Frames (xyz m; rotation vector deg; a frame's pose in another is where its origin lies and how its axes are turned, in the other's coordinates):
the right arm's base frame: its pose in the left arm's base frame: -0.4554 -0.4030 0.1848 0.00 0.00 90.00
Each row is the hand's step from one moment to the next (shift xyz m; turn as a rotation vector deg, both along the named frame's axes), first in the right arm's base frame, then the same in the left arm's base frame.
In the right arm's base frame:
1: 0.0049 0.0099 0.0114 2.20 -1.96 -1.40
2: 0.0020 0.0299 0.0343 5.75 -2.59 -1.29
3: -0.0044 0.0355 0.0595 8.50 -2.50 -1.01
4: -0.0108 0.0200 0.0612 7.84 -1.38 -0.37
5: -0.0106 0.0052 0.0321 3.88 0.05 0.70
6: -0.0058 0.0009 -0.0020 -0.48 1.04 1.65
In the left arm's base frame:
1: -0.0099 0.0049 0.0114 1.96 2.20 -1.40
2: -0.0299 0.0020 0.0343 2.59 5.75 -1.29
3: -0.0355 -0.0044 0.0595 2.50 8.50 -1.01
4: -0.0200 -0.0108 0.0612 1.38 7.84 -0.37
5: -0.0052 -0.0106 0.0321 -0.05 3.88 0.70
6: -0.0009 -0.0058 -0.0020 -1.04 -0.48 1.65

